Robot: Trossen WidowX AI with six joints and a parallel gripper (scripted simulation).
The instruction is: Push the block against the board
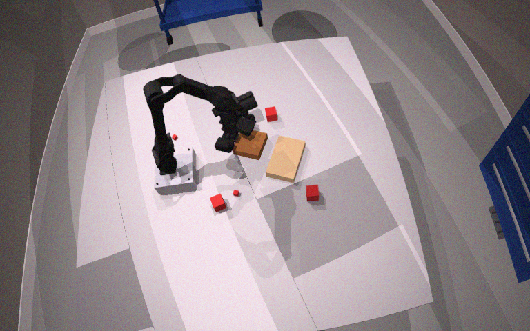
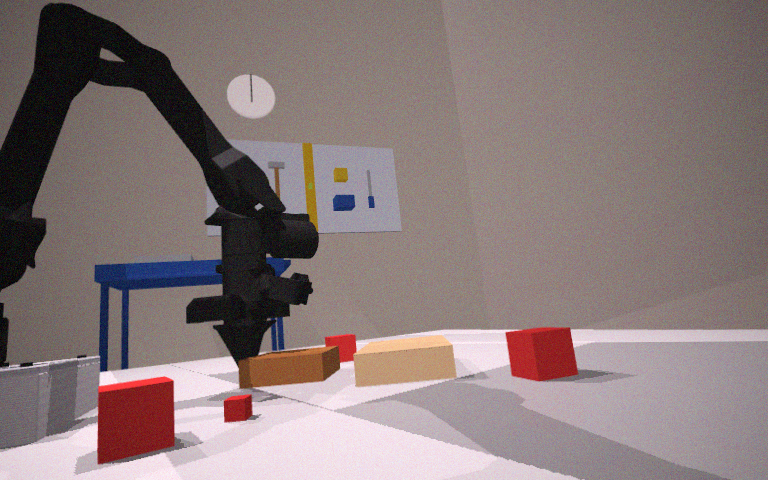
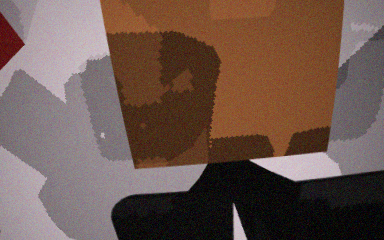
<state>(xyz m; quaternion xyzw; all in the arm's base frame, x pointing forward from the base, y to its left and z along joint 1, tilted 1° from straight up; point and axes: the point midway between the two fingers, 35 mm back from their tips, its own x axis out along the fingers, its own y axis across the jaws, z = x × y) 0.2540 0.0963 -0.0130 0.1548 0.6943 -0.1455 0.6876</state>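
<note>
Now: gripper tip 50 mm short of the square block, 30 mm to the left of it and 10 mm below it. The rest, counted from my gripper tip: tan board 180 mm ahead, 110 mm to the right, 10 mm above.
</note>
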